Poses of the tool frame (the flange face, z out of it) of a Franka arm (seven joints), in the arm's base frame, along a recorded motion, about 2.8 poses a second.
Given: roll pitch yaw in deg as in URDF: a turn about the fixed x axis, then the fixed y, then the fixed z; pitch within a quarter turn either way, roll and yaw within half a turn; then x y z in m.
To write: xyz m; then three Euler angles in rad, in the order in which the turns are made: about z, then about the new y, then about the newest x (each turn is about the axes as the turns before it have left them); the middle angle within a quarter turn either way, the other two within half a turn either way. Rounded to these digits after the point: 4 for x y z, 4 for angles.
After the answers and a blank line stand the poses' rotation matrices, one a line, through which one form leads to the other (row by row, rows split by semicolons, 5 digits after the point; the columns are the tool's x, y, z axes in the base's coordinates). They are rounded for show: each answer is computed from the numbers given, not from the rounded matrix.
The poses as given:
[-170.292, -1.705, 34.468, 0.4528, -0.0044, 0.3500]
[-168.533, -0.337, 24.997, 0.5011, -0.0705, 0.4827]
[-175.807, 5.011, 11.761, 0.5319, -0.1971, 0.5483]
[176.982, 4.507, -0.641, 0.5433, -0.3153, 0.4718]
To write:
[0.4528, -0.0044, 0.3500, 0.6016, -0.0298, -2.9722]
[0.5011, -0.0705, 0.4827, 0.4363, -0.0059, -2.9415]
[0.5319, -0.1971, 0.5483, 0.2053, 0.0875, -3.0684]
[0.5433, -0.3153, 0.4718, -0.0112, 0.0787, 3.0889]

0.82408 0.56198 -0.07126; 0.56570 -0.80980 0.15562; 0.02975 -0.16855 -0.98524
0.90631 0.41520 -0.07878; 0.42256 -0.88774 0.18262; 0.00588 -0.19880 -0.98002
0.97526 0.19703 -0.10019; 0.20305 -0.97769 0.05383; -0.08735 -0.07284 -0.99351
0.99685 -0.00703 -0.07906; -0.01115 -0.99860 -0.05177; -0.07858 0.05249 -0.99553

